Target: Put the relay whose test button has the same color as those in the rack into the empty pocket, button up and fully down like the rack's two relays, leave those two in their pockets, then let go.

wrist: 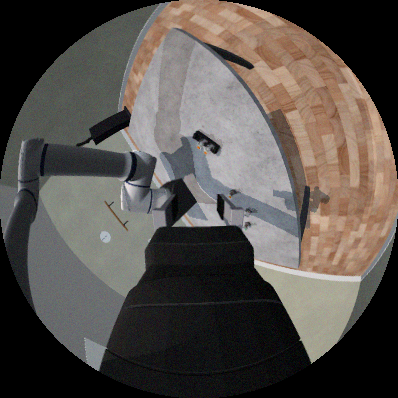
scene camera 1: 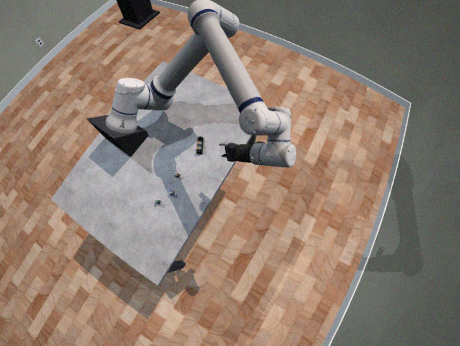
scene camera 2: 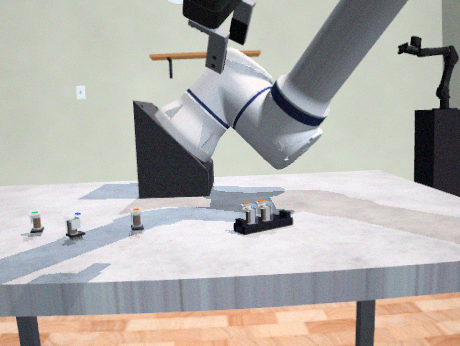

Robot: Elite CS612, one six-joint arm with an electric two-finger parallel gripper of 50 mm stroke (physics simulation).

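Frame: origin at the arm's base, x ahead, y left, z up, level; centimetres.
Seen in the pictures: gripper, between the fingertips: (wrist: 197,202) (scene camera 1: 221,149) (scene camera 2: 225,54); arm's base, origin of its link: (scene camera 1: 121,125) (scene camera 2: 180,138).
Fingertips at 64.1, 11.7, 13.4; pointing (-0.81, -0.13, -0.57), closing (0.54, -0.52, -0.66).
Observation:
Offsets run from my fingertips to a thing's top centre, as dx, dy, dz. Level surfaces: height alone.
A black rack @[-20.3, +6.1, -25.5] (scene camera 1: 200,151) (scene camera 2: 272,225) (wrist: 215,148) lies on the table. In scene camera 2, two relays with orange buttons, one relay @[-18.7, +3.3, -23.0] (scene camera 2: 250,215) and another relay @[-20.3, +6.1, -23.0] (scene camera 2: 264,212), stand in its left and middle pockets; the right pocket is empty. A loose relay with an orange button @[-21.1, -16.6, -23.4] (scene camera 1: 177,175) (scene camera 2: 136,219) (wrist: 233,193) stands on its dark base left of the rack. A blue-button relay @[-17.8, -26.9, -23.4] (scene camera 1: 172,193) (scene camera 2: 74,226) and a green-button relay @[-21.6, -35.4, -23.4] (scene camera 1: 158,202) (scene camera 2: 36,221) stand farther left. My gripper (scene camera 1: 223,150) (scene camera 2: 228,56) (wrist: 197,202) is open and empty, high above the table.
The grey table @[dz -27.8] (scene camera 1: 115,215) (scene camera 2: 300,255) (wrist: 240,125) carries the arm's black wedge base (scene camera 1: 117,136) (scene camera 2: 167,165). Another small black arm stands on a black pedestal (scene camera 2: 435,145) beyond the table at the right in scene camera 2. The arm's shadow crosses the table near the loose relays.

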